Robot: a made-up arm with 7 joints. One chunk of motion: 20 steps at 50 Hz.
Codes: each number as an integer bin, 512 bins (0 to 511) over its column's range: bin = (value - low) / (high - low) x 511, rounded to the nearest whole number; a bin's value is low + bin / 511 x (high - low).
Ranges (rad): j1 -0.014..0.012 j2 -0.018..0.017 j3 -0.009..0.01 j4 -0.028..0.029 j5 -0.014..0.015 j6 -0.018..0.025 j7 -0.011..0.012
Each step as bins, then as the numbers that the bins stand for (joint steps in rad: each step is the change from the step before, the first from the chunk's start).
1 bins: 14 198 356 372 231 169 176
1 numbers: -0.01329 -0.00444 0.00424 0.01350 -0.00089 -0.00378 -0.00308
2 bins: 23 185 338 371 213 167 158
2 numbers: -0.01283 -0.00533 0.00357 0.01338 -0.00191 -0.00395 -0.00389
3 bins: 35 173 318 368 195 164 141
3 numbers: -0.01222 -0.00615 0.00282 0.01305 -0.00293 -0.00420 -0.00465
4 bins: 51 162 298 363 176 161 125
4 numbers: -0.01141 -0.00690 0.00208 0.01249 -0.00401 -0.00445 -0.00537
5 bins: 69 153 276 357 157 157 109
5 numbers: -0.01049 -0.00752 0.00126 0.01182 -0.00509 -0.00479 -0.00609
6 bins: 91 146 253 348 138 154 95
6 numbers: -0.00937 -0.00800 0.00041 0.01082 -0.00617 -0.00504 -0.00672
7 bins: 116 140 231 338 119 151 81
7 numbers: -0.00810 -0.00841 -0.00041 0.00970 -0.00725 -0.00529 -0.00735
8 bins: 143 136 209 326 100 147 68
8 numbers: -0.00672 -0.00868 -0.00123 0.00836 -0.00832 -0.00563 -0.00794
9 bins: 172 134 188 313 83 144 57
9 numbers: -0.00525 -0.00882 -0.00201 0.00691 -0.00929 -0.00588 -0.00843
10 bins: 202 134 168 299 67 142 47
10 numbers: -0.00372 -0.00882 -0.00275 0.00535 -0.01020 -0.00605 -0.00888
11 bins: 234 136 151 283 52 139 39
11 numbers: -0.00209 -0.00868 -0.00339 0.00357 -0.01105 -0.00630 -0.00924
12 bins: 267 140 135 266 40 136 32
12 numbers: -0.00041 -0.00841 -0.00398 0.00167 -0.01173 -0.00656 -0.00956
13 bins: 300 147 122 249 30 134 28
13 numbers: 0.00126 -0.00793 -0.00446 -0.00023 -0.01230 -0.00672 -0.00974
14 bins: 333 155 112 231 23 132 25
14 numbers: 0.00294 -0.00738 -0.00484 -0.00223 -0.01269 -0.00689 -0.00987
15 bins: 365 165 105 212 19 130 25
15 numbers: 0.00457 -0.00670 -0.00510 -0.00435 -0.01292 -0.00706 -0.00987
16 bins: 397 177 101 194 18 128 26
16 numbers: 0.00620 -0.00588 -0.00524 -0.00636 -0.01298 -0.00723 -0.00983
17 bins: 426 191 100 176 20 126 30
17 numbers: 0.00768 -0.00492 -0.00528 -0.00837 -0.01286 -0.00740 -0.00965
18 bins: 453 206 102 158 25 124 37
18 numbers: 0.00905 -0.00389 -0.00521 -0.01038 -0.01258 -0.00757 -0.00933
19 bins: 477 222 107 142 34 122 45
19 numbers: 0.01027 -0.00279 -0.00502 -0.01216 -0.01207 -0.00773 -0.00897
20 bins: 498 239 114 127 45 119 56
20 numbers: 0.01134 -0.00163 -0.00476 -0.01383 -0.01145 -0.00799 -0.00848
